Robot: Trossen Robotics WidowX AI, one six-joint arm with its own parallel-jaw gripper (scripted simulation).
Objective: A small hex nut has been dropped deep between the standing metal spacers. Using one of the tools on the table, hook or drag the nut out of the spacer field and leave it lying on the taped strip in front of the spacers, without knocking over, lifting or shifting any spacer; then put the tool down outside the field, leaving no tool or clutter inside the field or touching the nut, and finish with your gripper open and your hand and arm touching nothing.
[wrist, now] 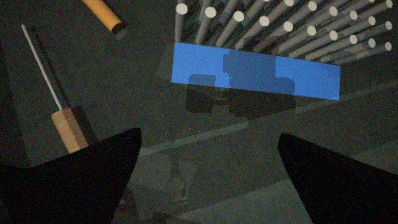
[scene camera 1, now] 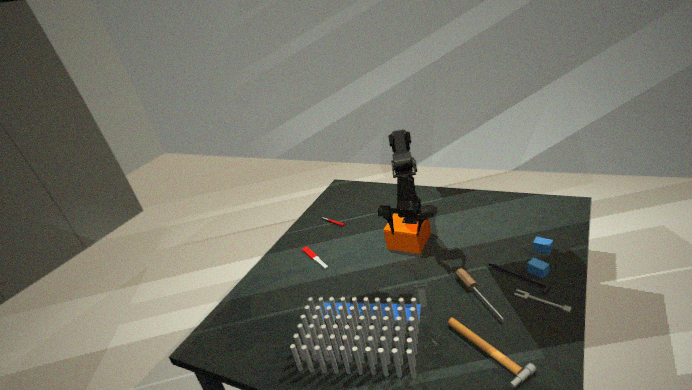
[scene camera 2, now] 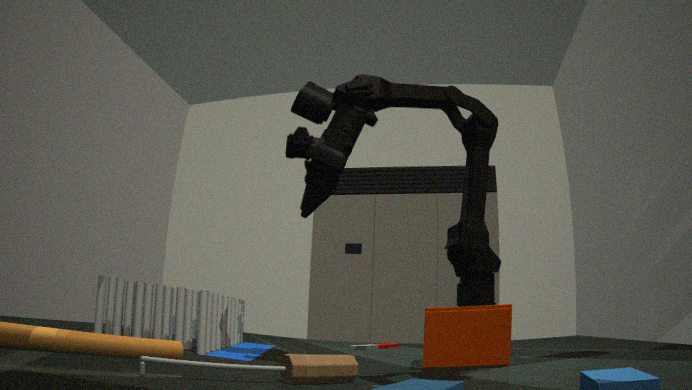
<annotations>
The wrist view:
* my gripper: 211,138
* blue taped strip: 192,64
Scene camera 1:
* my gripper: 405,235
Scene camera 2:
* my gripper: 303,214
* blue taped strip: 244,351
</annotations>
